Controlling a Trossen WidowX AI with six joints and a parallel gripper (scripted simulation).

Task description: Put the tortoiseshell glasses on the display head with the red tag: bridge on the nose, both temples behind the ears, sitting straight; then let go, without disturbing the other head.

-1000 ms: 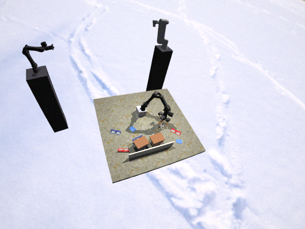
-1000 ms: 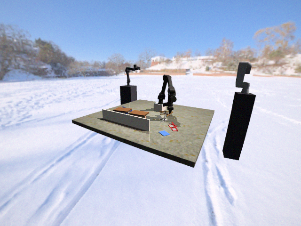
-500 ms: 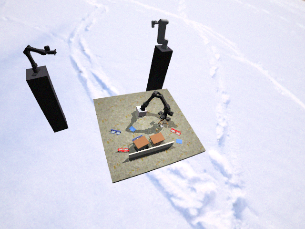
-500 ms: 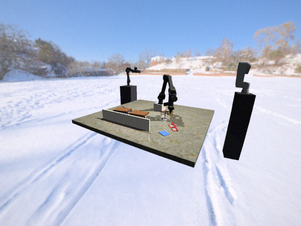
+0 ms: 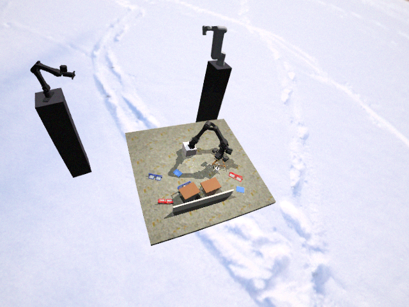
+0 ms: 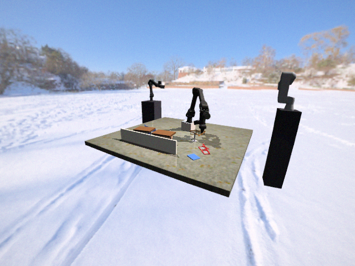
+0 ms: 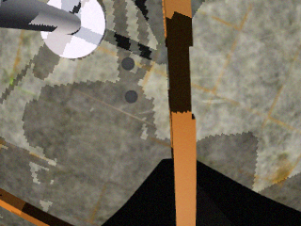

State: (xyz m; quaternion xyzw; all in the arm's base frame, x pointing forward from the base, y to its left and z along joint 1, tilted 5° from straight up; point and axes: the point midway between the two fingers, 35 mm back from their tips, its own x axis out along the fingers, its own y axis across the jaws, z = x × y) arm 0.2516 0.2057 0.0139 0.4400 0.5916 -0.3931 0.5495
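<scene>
My gripper tip is now 70 mm short of the white post, 50 mm to the left of it and 40 mm above it. From my gripper tip the other things lie so: low white wall 390 mm to the right, 360 mm ahead, 10 mm below.
</scene>
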